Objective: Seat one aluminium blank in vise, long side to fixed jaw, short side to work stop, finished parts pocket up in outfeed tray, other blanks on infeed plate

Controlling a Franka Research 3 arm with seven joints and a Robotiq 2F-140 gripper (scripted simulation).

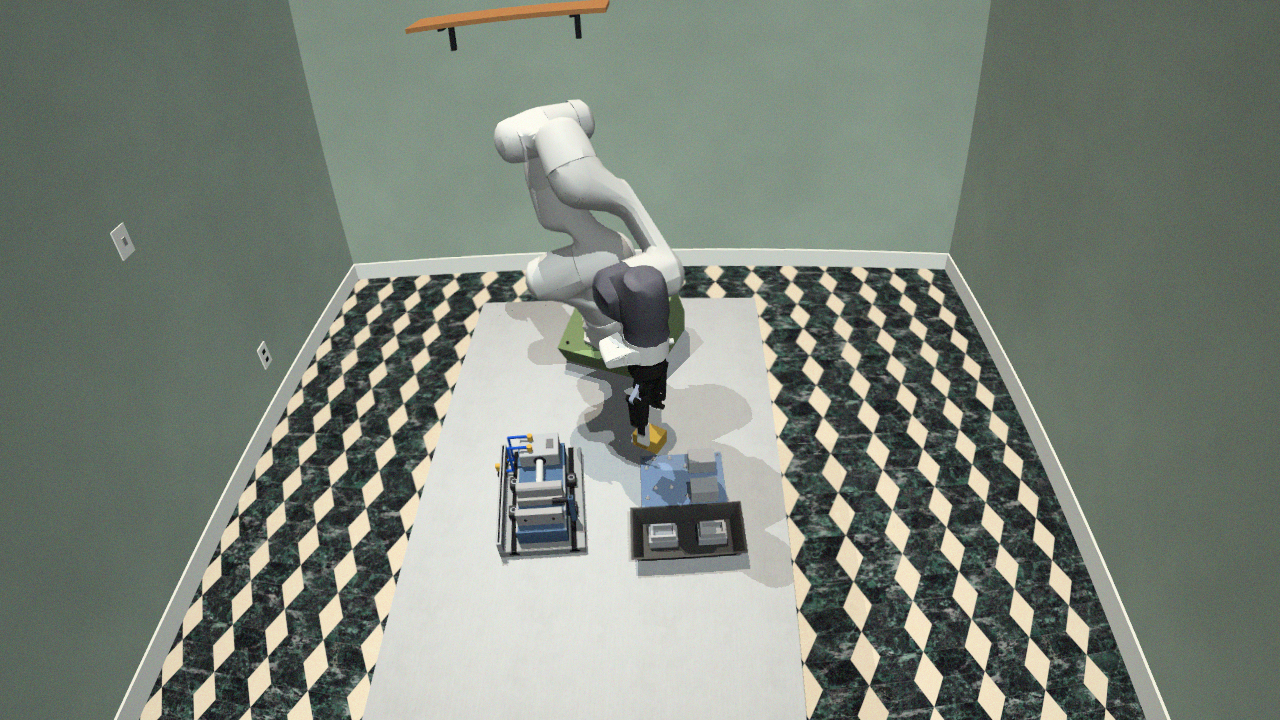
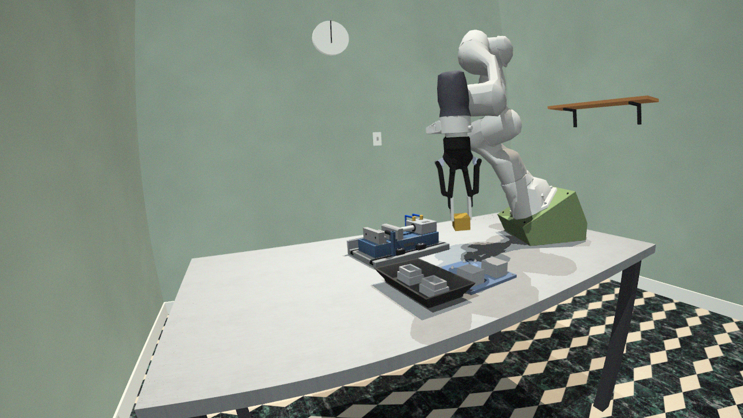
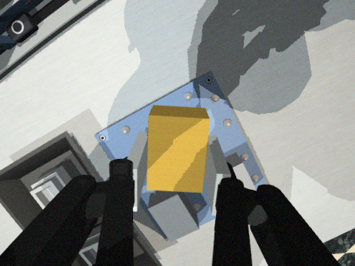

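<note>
Now: the blue infeed plate 30 mm ahead of my hand, 70 mm to the left of it and 170 mm below it. From my hand the other things lie so: aluminium blank: 10 mm behind, 120 mm to the left, 150 mm below; then brass blank: 40 mm below; then white rod: 10 mm ahead, 250 mm to the right, 100 mm below.
</note>
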